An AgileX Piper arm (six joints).
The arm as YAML. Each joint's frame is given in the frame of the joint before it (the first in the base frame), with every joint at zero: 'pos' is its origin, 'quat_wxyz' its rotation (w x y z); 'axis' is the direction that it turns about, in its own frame. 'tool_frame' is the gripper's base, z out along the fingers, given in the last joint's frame.
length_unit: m
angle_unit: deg
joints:
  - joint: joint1
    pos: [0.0, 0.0, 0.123]
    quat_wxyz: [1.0, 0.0, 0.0, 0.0]
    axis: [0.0, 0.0, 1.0]
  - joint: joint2
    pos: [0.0, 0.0, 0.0]
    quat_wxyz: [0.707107, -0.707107, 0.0, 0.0]
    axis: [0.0, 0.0, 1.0]
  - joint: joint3
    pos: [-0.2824, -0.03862, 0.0]
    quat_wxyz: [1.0, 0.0, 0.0, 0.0]
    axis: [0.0, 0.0, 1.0]
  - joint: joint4
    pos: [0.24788, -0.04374, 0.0]
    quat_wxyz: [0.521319, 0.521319, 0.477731, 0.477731]
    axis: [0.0, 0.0, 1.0]
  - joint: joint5
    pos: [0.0, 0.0, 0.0]
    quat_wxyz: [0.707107, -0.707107, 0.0, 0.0]
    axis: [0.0, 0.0, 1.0]
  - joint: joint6
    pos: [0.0, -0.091, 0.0]
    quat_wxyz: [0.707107, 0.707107, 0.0, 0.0]
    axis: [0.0, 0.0, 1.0]
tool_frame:
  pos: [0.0, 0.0, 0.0]
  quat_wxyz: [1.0, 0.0, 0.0, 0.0]
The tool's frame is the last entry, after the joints.
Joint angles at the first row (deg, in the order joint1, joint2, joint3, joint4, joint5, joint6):
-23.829 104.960 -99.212 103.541 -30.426 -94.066
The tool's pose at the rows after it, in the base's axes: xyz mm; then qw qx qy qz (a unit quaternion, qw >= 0):
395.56, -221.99, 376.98, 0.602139, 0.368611, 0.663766, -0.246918
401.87, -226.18, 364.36, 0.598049, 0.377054, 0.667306, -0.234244
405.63, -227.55, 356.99, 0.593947, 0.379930, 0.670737, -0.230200
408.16, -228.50, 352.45, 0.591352, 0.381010, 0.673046, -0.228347
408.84, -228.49, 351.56, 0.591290, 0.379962, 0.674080, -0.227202
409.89, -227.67, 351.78, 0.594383, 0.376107, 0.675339, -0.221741
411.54, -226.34, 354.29, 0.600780, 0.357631, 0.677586, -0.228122
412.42, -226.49, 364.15, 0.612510, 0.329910, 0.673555, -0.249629
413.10, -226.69, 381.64, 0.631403, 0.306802, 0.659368, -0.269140
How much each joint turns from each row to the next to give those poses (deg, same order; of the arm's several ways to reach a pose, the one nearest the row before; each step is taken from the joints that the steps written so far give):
-0.264 2.204 -0.101 0.001 2.690 0.094
-0.314 1.621 -0.002 0.001 0.922 1.921
0.001 0.923 0.000 0.000 0.218 0.642
-0.001 0.634 -0.098 0.000 0.132 0.272
0.001 0.115 0.000 0.000 0.209 0.001
-0.001 0.001 0.000 -0.001 0.851 0.098
0.102 -0.002 -0.134 -2.290 0.987 0.241
0.001 0.000 -1.228 -4.099 0.454 0.081
-0.001 0.085 -2.720 -3.583 0.223 0.138

